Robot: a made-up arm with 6 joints.
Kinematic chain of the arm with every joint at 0, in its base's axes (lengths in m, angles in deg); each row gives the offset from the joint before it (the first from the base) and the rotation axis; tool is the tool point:
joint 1: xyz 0 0 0.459 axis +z
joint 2: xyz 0 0 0 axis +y
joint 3: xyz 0 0 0.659 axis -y
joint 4: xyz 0 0 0 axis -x
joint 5: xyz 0.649 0 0 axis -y
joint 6: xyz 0 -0.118 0 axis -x
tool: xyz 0 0 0
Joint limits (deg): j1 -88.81..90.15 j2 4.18..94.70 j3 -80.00..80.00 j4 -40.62..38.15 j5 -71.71..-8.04 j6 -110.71..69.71
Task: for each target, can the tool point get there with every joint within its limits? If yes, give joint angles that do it. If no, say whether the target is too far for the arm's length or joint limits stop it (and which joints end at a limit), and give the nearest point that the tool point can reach.
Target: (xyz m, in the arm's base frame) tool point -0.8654 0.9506 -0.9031
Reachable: no: too far | nearest point 0.0875 0.8013 -0.2324 | short by 1.175 m
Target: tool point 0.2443 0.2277 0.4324
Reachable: yes | joints 63.42 20.46 -60.62 -8.92 -54.38 -46.23
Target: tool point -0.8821 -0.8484 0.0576
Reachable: no: joint limits stop it (at a limit: joint 1) | nearest point -0.1007 -0.8322 0.0576 | short by 0.782 m
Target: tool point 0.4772 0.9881 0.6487
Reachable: yes | joints 69.56 48.13 20.36 30.05 -20.42 -58.35
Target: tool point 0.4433 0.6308 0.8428
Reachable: yes | joints 63.70 14.48 -8.87 1.59 -62.34 25.59
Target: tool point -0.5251 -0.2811 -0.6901
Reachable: no: joint limits stop it (at a limit: joint 1, joint 2) | nearest point -0.1088 -0.4431 -0.2070 | short by 0.658 m
